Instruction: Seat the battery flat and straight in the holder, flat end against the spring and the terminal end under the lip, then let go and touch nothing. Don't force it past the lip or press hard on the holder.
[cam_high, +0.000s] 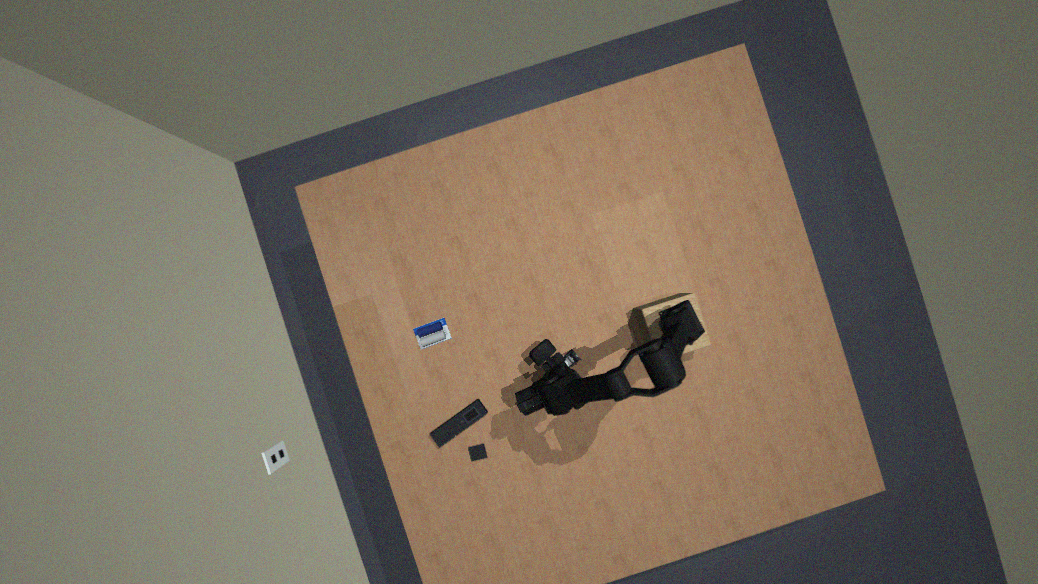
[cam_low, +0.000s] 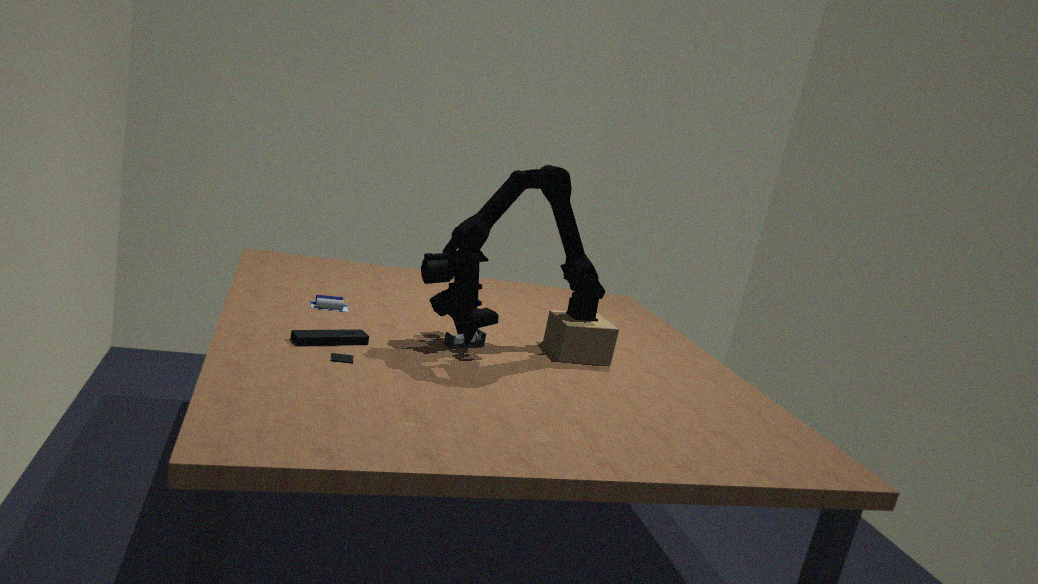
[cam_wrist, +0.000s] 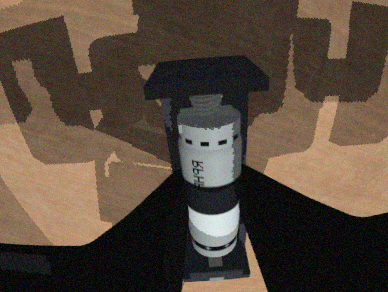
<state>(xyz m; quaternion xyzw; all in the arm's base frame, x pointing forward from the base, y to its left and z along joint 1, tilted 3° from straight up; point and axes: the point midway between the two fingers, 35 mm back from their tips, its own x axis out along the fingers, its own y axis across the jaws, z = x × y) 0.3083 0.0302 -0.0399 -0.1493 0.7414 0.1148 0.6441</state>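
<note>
The white battery lies 1 cm above my gripper tip. The rest, counted from my gripper tip: long black bar 32 cm ahead, 5 cm to the left, 1 cm above; small black square 30 cm ahead, 15 cm to the left, 1 cm below.
</note>
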